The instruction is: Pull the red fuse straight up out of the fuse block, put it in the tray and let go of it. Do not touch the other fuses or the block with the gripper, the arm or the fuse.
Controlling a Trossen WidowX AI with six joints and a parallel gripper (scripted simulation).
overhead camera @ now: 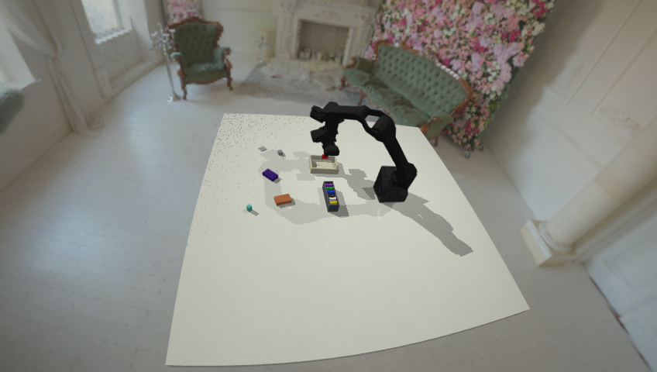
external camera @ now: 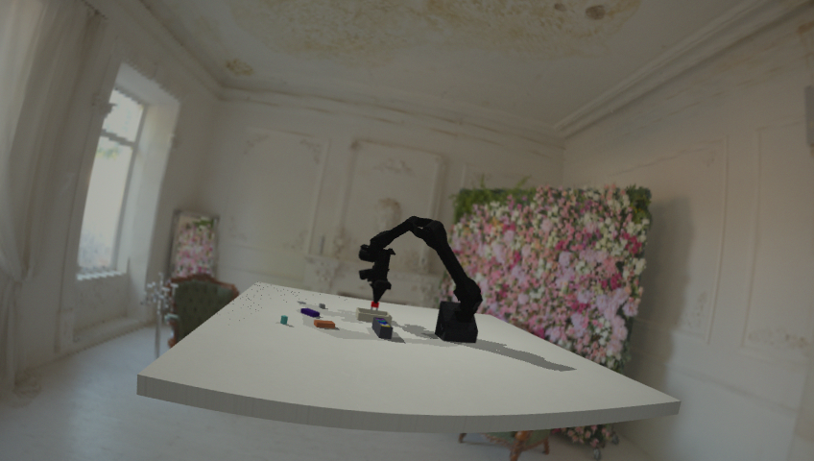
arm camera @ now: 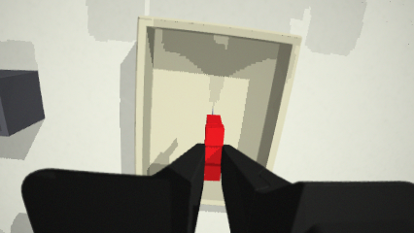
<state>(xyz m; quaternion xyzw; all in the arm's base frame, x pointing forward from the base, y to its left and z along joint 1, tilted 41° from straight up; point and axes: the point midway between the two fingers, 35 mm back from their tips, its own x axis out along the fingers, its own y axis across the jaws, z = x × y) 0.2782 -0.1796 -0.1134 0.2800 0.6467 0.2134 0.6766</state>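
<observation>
Now: gripper tip 10 mm above the red fuse. From my gripper tip the other things lie so: tray (60 mm below); then purple block (260 mm ahead, 50 mm to the left, 60 mm below); then orange block (220 mm ahead, 200 mm to the left, 60 mm below).
</observation>
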